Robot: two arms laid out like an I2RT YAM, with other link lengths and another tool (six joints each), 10 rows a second.
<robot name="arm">
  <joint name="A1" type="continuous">
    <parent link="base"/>
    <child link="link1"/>
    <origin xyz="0 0 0.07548" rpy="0 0 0"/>
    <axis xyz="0 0 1"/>
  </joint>
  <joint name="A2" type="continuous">
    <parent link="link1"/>
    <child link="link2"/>
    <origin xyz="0.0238 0.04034 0.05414" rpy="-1.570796 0 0"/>
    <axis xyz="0 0 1"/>
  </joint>
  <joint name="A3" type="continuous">
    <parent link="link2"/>
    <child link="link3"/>
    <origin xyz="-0.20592 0 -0.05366" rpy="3.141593 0 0"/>
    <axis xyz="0 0 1"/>
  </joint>
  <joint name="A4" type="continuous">
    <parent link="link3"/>
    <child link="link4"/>
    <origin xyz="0.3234 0.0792 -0.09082" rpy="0 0 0"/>
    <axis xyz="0 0 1"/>
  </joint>
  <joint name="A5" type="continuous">
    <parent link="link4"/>
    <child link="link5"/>
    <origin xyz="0.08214 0.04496 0.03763" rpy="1.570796 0 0"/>
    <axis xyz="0 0 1"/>
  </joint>
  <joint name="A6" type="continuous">
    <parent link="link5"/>
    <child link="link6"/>
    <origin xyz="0.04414 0 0.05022" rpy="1.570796 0 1.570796"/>
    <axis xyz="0 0 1"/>
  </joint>
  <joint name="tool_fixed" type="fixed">
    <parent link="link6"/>
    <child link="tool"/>
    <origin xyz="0.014 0.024 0.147" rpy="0 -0.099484 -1.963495"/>
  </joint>
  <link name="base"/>
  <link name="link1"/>
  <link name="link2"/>
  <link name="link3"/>
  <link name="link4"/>
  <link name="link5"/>
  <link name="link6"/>
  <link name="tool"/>
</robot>
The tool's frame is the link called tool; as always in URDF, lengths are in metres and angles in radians. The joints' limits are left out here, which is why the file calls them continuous.
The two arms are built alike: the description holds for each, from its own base.
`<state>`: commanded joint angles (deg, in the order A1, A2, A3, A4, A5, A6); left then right.
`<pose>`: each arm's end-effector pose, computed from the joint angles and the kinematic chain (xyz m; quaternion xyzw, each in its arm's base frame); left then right.
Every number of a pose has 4 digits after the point. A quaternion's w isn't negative.
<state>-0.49 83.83 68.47 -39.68 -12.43 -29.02 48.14 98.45 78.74 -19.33 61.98 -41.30</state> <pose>0.4760 0.0536 0.0894 0.8563 0.4354 0.2714 0.0598 0.4334 0.2721 0.1942 0.6309 0.4914 0.2710 0.5358</pose>
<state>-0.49 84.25 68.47 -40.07 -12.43 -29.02 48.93 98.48 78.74 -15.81 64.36 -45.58</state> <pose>0.4741 0.0536 0.0851 0.8582 0.4357 0.2654 0.0567 0.4323 0.2767 0.2071 0.6153 0.4874 0.2728 0.5563</pose>
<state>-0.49 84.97 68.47 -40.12 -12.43 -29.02 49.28 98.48 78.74 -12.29 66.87 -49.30</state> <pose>0.4733 0.0536 0.0794 0.8600 0.4361 0.2596 0.0537 0.4320 0.2771 0.2198 0.6058 0.4762 0.2727 0.5761</pose>
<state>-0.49 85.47 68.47 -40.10 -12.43 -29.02 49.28 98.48 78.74 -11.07 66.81 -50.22</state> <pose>0.4729 0.0536 0.0755 0.8610 0.4363 0.2560 0.0519 0.4333 0.2786 0.2224 0.6042 0.4750 0.2767 0.5768</pose>
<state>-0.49 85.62 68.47 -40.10 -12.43 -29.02 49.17 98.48 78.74 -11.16 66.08 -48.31</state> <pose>0.4728 0.0536 0.0743 0.8614 0.4364 0.2549 0.0513 0.4343 0.2795 0.2202 0.6126 0.4694 0.2869 0.5675</pose>
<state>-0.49 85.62 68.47 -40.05 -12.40 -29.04 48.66 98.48 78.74 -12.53 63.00 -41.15</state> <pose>0.4730 0.0535 0.0744 0.8612 0.4364 0.2552 0.0518 0.4377 0.2819 0.2090 0.6419 0.4539 0.3169 0.5306</pose>
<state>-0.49 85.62 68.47 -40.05 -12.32 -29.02 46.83 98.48 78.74 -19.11 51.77 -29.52</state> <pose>0.4730 0.0533 0.0744 0.8614 0.4361 0.2549 0.0523 0.4434 0.2897 0.1697 0.6886 0.4728 0.3363 0.4350</pose>
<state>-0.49 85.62 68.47 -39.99 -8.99 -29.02 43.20 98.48 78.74 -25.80 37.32 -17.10</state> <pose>0.4735 0.0421 0.0740 0.8666 0.4286 0.2436 0.0775 0.4447 0.2911 0.1235 0.7553 0.4744 0.3304 0.3087</pose>
